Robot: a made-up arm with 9 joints. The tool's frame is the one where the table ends. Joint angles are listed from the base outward.
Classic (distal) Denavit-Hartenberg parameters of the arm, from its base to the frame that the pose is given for. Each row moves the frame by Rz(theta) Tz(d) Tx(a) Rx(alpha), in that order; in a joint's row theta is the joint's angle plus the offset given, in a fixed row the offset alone. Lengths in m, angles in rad.
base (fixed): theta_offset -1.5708, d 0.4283, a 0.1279, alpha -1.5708
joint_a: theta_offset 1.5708, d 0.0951, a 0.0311, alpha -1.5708
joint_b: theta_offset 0, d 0.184, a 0.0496, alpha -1.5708
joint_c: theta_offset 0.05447, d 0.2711, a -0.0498, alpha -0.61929
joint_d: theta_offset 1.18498, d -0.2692, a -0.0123, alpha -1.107
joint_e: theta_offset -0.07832, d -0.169, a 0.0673, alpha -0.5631
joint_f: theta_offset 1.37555, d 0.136, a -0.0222, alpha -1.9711
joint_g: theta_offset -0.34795, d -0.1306, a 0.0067, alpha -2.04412
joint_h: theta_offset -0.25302, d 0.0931, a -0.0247, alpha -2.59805
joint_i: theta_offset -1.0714, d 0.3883, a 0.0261, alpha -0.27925
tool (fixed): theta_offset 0.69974, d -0.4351, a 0, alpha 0
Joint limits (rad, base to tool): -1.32..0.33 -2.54..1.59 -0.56..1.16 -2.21..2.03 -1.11..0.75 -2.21..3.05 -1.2..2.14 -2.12..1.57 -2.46..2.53
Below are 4 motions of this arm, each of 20 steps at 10 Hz.
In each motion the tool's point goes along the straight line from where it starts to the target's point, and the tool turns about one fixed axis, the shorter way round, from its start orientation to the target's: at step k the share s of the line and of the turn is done. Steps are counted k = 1, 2, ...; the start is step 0. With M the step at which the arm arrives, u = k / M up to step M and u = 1 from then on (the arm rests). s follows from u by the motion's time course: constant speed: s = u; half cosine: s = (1 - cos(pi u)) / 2; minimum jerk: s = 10 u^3 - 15 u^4 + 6 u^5.
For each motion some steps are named. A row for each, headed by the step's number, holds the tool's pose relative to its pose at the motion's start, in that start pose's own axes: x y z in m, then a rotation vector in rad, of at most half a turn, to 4 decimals.
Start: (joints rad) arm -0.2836 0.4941 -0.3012 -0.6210 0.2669 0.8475 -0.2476 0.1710 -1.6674
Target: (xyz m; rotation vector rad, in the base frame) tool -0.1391 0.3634 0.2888 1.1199 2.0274 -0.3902
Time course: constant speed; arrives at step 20
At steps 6, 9, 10, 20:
6: -0.0722 -0.0369 -0.0440 -0.0339 0.2970 -0.0498
9: -0.1083 -0.0553 -0.0660 -0.0508 0.4456 -0.0747
10: -0.1203 -0.0615 -0.0734 -0.0565 0.4951 -0.0830
20: -0.2406 -0.1230 -0.1468 -0.1130 0.9901 -0.1659

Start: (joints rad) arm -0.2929 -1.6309 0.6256 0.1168 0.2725 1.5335 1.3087 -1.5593 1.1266
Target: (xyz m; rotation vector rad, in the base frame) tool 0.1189 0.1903 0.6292 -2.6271 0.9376 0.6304
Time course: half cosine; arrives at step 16
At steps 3, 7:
3: 0.0172 0.0080 -0.0046 -0.0417 -0.0209 -0.1462
7: 0.0819 0.0383 -0.0217 -0.1990 -0.0997 -0.6982

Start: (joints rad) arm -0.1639 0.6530 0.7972 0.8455 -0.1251 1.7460 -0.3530 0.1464 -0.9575
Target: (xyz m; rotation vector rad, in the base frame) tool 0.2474 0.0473 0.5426 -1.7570 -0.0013 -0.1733
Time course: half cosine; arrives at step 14
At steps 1, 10, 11, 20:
1: -0.0052 -0.0004 0.0031 -0.0104 0.0045 -0.0194
10: -0.3351 -0.0267 0.2018 -0.6709 0.2942 -1.2577
11: -0.3678 -0.0294 0.2215 -0.7363 0.3229 -1.3803
20: -0.4128 -0.0330 0.2486 -0.8265 0.3624 -1.5494

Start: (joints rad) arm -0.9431 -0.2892 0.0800 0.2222 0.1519 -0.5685 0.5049 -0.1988 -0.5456
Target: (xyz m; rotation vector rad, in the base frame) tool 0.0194 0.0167 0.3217 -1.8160 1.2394 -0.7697
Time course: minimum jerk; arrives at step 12
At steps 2, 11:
2: -0.0004 -0.0001 0.0037 -0.0293 0.0164 0.0216
11: -0.0103 -0.0016 0.1041 -0.8220 0.4606 0.6061

